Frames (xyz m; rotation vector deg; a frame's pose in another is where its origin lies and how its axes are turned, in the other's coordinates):
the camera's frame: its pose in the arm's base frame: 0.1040 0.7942 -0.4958 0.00 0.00 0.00
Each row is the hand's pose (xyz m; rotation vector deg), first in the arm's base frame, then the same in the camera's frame.
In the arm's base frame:
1: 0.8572 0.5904 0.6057 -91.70 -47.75 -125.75
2: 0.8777 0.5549 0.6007 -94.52 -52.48 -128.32
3: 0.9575 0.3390 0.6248 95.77 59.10 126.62
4: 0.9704 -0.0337 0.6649 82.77 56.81 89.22
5: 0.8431 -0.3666 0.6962 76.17 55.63 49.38
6: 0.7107 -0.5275 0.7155 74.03 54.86 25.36
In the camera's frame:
1: 0.7532 -0.2038 1.1015 -91.70 -47.75 -125.75
2: 0.7737 -0.2393 1.0965 -94.52 -52.48 -128.32
3: 0.8535 -0.4552 1.1206 95.77 59.10 126.62
4: 0.8664 -0.8279 1.1607 82.77 56.81 89.22
5: 0.7391 -1.1608 1.1920 76.17 55.63 49.38
6: 0.6067 -1.3217 1.2113 74.03 54.86 25.36

